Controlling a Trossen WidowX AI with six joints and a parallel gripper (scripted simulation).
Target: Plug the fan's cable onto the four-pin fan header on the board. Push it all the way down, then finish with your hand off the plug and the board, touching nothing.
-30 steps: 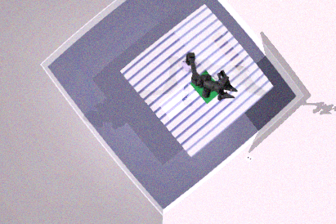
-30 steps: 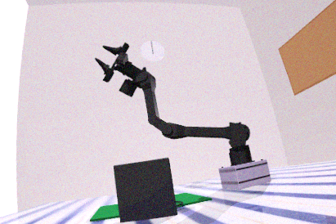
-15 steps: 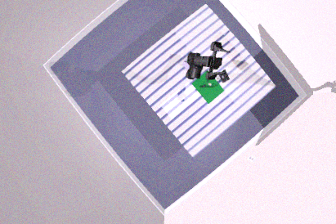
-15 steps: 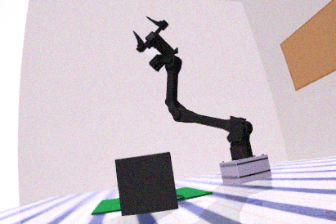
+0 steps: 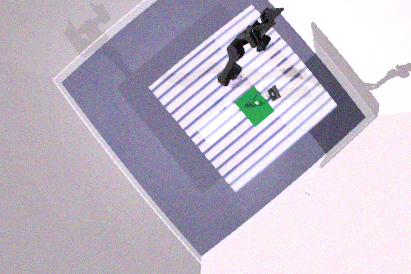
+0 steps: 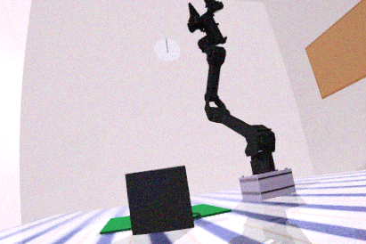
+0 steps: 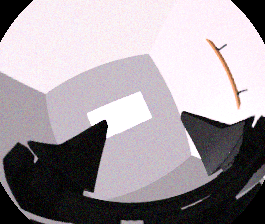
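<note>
Right now my gripper tip is 77 cm above the fan plug and 20 cm short of it. Also, from my gripper tip: fan (73 cm below, 24 cm ahead, 23 cm to the left); green board (81 cm below, 24 cm ahead, 5 cm to the left).
</note>
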